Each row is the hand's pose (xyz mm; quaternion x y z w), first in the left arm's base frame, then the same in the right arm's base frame.
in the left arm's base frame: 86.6 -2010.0 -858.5 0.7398 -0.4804 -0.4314 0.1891
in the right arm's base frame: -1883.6 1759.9 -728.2 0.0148 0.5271 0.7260 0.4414
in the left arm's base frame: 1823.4 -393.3 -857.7 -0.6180 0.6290 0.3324 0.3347
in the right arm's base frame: -718.8 206.8 -2092.5 0.3902 0.6744 0.3376 0.5282
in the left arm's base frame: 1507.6 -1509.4 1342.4 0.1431 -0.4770 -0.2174 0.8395
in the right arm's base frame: -2601.2 -807.3 -822.0 0.0452 -0.0375 -0.9566 0.2855
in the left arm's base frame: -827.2 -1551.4 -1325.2 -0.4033 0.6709 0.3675 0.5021
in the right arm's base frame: -1131.7 2344.4 -131.5 0.6046 0.5618 0.2017 0.5274
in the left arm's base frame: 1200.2 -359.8 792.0 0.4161 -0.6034 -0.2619 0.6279
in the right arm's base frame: -1294.0 -758.0 -732.6 -0.0221 -0.3242 -0.9437 0.0612
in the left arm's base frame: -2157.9 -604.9 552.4 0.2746 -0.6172 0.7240 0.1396
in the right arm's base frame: -879.3 1137.2 2029.7 -0.0878 -0.7803 -0.0979 0.6114
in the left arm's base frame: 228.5 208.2 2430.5 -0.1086 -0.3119 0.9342 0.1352
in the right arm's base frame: -1333.5 -1786.8 967.9 -0.0006 -0.4530 0.2292 0.8615
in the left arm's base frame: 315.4 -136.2 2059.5 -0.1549 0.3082 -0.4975 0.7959
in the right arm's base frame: -1495.7 -1393.8 679.7 0.3893 0.6637 -0.6386 0.0126
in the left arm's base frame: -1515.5 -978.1 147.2 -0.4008 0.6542 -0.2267 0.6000
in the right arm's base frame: -1140.4 1303.5 1242.1 0.4995 0.8393 -0.1577 0.1457
